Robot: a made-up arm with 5 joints. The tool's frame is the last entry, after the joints. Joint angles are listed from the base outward. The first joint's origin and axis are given. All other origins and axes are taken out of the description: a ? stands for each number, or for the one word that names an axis. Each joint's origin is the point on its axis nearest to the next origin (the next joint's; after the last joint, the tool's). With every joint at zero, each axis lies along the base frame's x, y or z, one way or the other. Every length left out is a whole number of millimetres.
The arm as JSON. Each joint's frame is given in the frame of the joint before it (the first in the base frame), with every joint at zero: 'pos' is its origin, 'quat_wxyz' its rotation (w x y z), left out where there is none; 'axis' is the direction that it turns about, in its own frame. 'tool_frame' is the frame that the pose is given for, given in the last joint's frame.
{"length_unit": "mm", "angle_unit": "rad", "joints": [
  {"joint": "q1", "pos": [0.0, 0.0, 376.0], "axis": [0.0, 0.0, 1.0]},
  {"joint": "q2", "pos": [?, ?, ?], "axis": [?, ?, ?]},
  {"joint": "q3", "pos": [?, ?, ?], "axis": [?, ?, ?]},
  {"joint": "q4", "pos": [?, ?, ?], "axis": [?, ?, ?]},
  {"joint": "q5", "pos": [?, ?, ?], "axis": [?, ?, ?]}
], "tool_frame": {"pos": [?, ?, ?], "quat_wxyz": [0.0, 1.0, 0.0, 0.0]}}
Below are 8 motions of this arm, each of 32 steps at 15 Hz.
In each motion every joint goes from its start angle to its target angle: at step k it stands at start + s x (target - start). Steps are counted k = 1, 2, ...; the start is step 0. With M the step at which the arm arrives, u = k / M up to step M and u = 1 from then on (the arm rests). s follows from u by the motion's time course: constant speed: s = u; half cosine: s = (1 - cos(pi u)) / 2; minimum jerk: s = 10 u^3 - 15 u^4 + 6 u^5.
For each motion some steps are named. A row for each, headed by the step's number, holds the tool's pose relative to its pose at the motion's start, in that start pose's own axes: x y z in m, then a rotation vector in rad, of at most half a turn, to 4 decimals.
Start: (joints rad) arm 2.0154 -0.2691 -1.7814 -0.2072 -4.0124
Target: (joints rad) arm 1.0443 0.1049 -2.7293 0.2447 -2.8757
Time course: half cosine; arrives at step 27
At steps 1, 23, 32:
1: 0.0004 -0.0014 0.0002 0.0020 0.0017 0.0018
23: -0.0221 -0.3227 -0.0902 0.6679 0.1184 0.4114
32: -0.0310 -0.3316 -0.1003 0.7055 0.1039 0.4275

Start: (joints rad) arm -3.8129 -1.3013 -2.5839 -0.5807 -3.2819
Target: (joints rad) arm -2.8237 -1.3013 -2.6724 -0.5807 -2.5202
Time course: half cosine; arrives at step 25
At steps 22, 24, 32:
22: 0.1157 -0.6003 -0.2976 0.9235 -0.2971 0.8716
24: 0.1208 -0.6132 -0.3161 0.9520 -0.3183 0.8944
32: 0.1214 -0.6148 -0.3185 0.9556 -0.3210 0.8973

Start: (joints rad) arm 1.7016 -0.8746 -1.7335 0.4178 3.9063
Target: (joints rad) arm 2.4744 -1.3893 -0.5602 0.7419 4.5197
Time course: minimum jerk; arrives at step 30
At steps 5, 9, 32:
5: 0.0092 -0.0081 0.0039 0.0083 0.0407 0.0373
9: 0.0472 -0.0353 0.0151 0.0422 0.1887 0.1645
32: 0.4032 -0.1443 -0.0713 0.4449 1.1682 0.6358

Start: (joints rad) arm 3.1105 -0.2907 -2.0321 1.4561 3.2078
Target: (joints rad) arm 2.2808 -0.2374 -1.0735 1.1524 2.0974
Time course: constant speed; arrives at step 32
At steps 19, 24, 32:
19: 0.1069 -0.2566 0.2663 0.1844 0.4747 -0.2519
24: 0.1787 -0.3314 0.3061 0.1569 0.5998 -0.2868
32: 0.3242 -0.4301 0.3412 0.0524 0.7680 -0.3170

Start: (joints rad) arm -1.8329 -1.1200 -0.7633 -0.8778 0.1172
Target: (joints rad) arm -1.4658 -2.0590 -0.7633 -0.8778 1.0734
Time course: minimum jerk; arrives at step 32
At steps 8, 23, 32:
8: 0.0508 -0.0116 -0.0027 0.0284 0.0939 0.1348
23: 0.3805 0.0247 -0.1616 0.4181 0.7316 1.1009
32: 0.4213 0.0528 -0.2121 0.5268 0.8424 1.2607

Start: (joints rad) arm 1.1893 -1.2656 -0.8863 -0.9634 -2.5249
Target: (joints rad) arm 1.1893 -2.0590 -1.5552 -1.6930 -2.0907
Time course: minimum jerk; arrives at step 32
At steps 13, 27, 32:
13: -0.2150 0.1524 -0.0012 -0.4573 -0.5564 0.1363
27: -0.5282 0.3744 -0.3239 -1.5729 -1.4463 0.2484
32: -0.5359 0.3799 -0.3456 -1.6309 -1.4802 0.2439

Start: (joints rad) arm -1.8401 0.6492 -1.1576 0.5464 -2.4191
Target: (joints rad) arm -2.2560 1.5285 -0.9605 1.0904 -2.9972
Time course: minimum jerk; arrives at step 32
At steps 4, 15, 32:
4: 0.0016 -0.0065 0.0100 0.0169 0.0198 -0.0026
15: 0.1145 -0.1905 0.2238 0.3395 0.6307 -0.0711
32: 0.4100 -0.3716 0.3127 0.3521 1.5868 -0.1375

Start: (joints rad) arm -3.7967 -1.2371 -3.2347 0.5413 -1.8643
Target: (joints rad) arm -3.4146 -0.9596 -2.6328 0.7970 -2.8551
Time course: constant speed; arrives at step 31
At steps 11, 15, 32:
11: -0.0443 -0.2111 0.1052 0.3936 0.1146 -0.2330
15: -0.0513 -0.2948 0.1271 0.5199 0.1996 -0.3040
32: -0.0147 -0.6278 0.1278 0.8560 0.7359 -0.4916

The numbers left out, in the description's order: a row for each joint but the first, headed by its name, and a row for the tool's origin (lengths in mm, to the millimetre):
q2: xyz 0.0 0.0 0.0, axis 0.0 1.0 0.0
q3: xyz 49.0 0.0 259.0, axis 0.0 1.0 0.0
q4: xyz 111.0 0.0 -491.0, axis 0.0 1.0 0.0
q5: xyz 53.0 0.0 -67.0, axis 0.0 0.0 -1.0
tool: xyz 0.0 0.0 0.0

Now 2 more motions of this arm.
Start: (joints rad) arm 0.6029 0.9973 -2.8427 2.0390 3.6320
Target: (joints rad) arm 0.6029 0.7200 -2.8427 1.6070 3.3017
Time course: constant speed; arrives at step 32
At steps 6, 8, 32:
6: 0.0146 -0.0078 -0.0386 -0.0590 -0.1192 -0.0618
8: 0.0200 -0.0107 -0.0514 -0.0770 -0.1598 -0.0824
32: 0.1056 -0.0564 -0.1995 -0.2277 -0.6751 -0.3163

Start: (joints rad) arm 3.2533 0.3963 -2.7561 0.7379 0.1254
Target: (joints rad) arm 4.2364 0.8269 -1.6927 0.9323 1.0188
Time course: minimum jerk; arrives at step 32
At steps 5, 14, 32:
5: -0.0204 -0.0122 0.0231 0.0220 -0.0538 0.0273
14: -0.3308 -0.2260 0.1782 0.1666 -0.7220 0.2237
32: -0.9305 -0.4850 -0.1226 -0.1763 -1.6505 -0.1132

